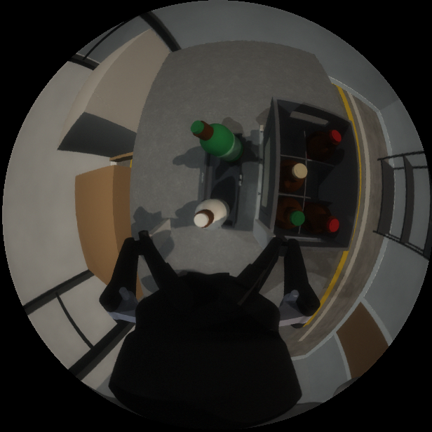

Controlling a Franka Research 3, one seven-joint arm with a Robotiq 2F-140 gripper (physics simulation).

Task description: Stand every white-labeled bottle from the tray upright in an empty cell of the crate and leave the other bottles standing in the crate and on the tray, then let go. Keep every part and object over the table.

Labels:
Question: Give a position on a green bottle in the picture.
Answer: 215, 138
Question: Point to a white-bodied bottle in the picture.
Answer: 210, 214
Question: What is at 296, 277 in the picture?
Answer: My gripper.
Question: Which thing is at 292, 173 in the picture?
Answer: A cream-capped bottle.

